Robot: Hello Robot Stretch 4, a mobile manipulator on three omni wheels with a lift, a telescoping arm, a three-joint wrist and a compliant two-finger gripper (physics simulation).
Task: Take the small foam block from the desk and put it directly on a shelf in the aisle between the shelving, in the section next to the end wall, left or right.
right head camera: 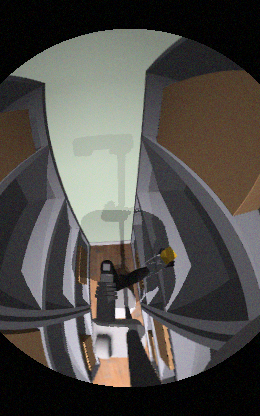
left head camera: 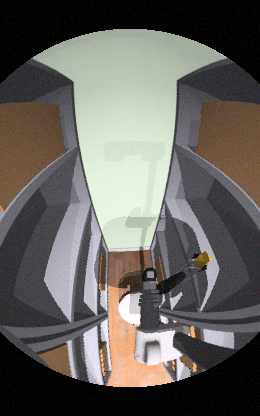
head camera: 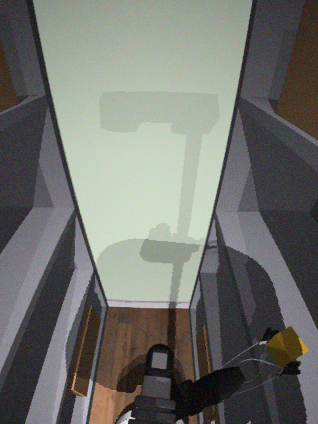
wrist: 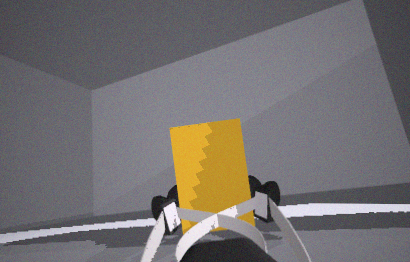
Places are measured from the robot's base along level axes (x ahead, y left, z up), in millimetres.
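Where they show: gripper, fingertip midpoint: [wrist: 214, 195]; robot's base at its link origin: [right head camera: 117, 300] [left head camera: 136, 306].
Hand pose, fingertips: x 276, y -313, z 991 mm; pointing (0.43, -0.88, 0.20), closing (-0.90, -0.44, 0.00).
Observation:
Each offset is from my fingertips to the centre of the thing. Level surfaces: height alone.
The yellow foam block {dx -12, dy +23, dz +21 mm} [head camera: 286, 345] [left head camera: 203, 259] [right head camera: 169, 255] [wrist: 215, 170] is between the two fingertips of my gripper [head camera: 280, 351] [left head camera: 199, 261] [right head camera: 165, 258] [wrist: 214, 195], which is shut on it. The gripper reaches to the right, over the grey shelving in the section next to the pale green end wall [head camera: 150, 175] [left head camera: 115, 190] [right head camera: 95, 185]. In the wrist view the block stands nearly upright, tilted slightly, before grey panels, with a bright strip low behind it. I cannot tell whether its underside touches a shelf.
Grey shelving [head camera: 35, 245] also lines the left side of the narrow aisle. The wooden floor {dz -1018 mm} [head camera: 145, 325] shows between the two rows. Brown panels show high on both sides, and thin wooden pieces {dx +113, dy +873, dz -807 mm} [head camera: 82, 355] low on both sides. Shadows of the robot fall on the end wall and right shelving.

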